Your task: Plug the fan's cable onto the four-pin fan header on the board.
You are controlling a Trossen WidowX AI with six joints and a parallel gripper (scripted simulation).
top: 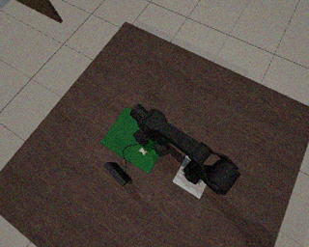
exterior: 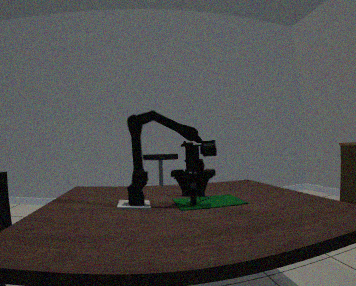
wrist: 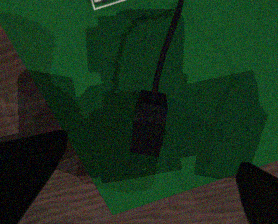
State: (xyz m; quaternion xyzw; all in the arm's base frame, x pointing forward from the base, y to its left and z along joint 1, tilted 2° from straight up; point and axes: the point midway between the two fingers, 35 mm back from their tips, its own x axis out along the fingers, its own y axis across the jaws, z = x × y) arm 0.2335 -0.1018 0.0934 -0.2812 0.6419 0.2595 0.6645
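Now: the dark plug 1 cm to the left of my gripper tip and 4 cm below it. Also, from my gripper tip: green board: 9 cm ahead, 4 cm to the left, 7 cm below; then white four-pin fan header: 3 cm ahead, 9 cm to the left, 6 cm below; then dark fan: 10 cm ahead, 21 cm to the left.
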